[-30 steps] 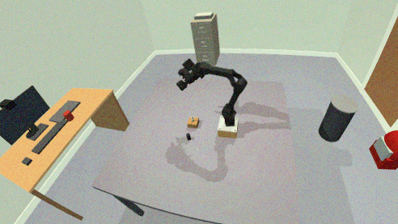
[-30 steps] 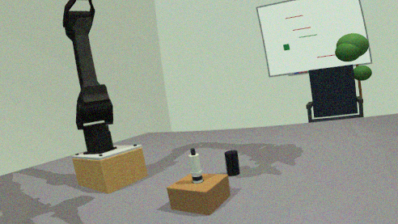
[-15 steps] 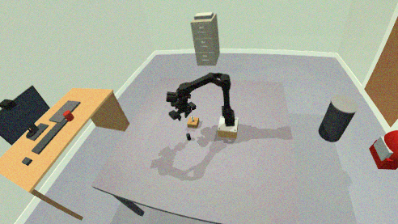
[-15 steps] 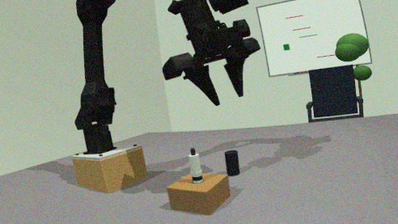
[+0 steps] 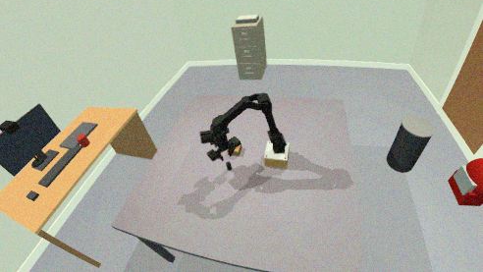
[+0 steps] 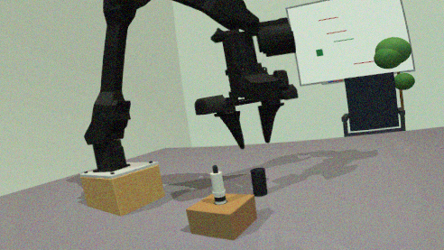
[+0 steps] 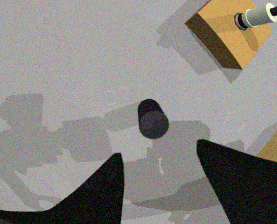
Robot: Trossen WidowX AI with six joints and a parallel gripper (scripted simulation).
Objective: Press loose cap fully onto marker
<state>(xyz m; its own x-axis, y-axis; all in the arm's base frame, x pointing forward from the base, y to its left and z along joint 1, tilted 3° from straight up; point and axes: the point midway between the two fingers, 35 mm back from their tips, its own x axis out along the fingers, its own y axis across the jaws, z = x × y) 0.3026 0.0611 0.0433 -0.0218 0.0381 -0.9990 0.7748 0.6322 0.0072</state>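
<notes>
Now: the black cap 7 cm below my gripper tip. From my gripper tip the other things lie so: tan holder block: 3 cm behind, 14 cm to the right, 8 cm below.
</notes>
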